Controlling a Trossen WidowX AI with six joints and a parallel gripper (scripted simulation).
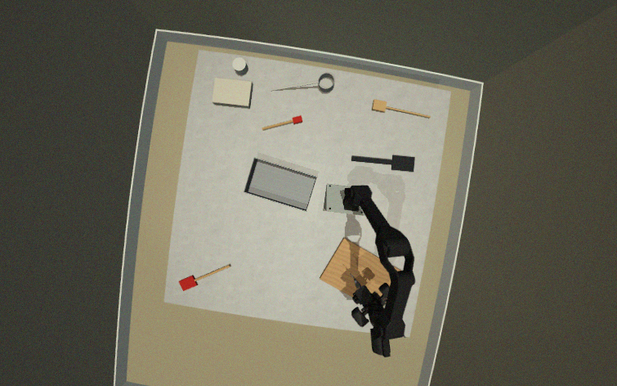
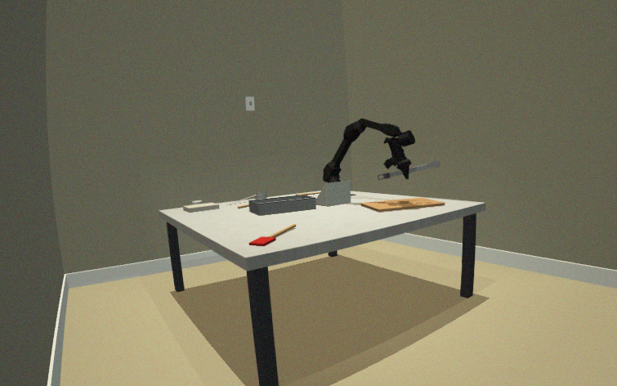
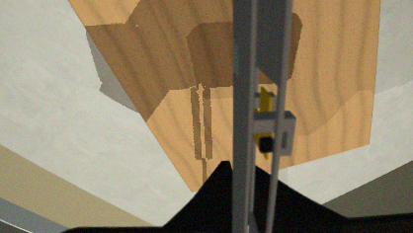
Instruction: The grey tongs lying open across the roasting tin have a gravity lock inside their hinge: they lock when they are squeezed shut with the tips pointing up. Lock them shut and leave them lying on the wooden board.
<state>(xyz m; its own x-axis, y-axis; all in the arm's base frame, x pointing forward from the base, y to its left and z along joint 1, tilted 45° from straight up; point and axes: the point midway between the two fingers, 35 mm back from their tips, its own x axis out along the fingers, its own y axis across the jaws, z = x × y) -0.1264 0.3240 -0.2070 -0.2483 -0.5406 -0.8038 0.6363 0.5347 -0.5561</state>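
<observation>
Right now the wooden board is 10 mm ahead of my gripper tip, 30 mm to the right of it and 130 mm below it. From my gripper tip the other things lie so: black spatula (40 mm behind, 620 mm to the right, 130 mm below); roasting tin (460 mm ahead, 430 mm to the right, 110 mm below); red spatula (810 mm ahead, 90 mm to the left, 130 mm below).
</observation>
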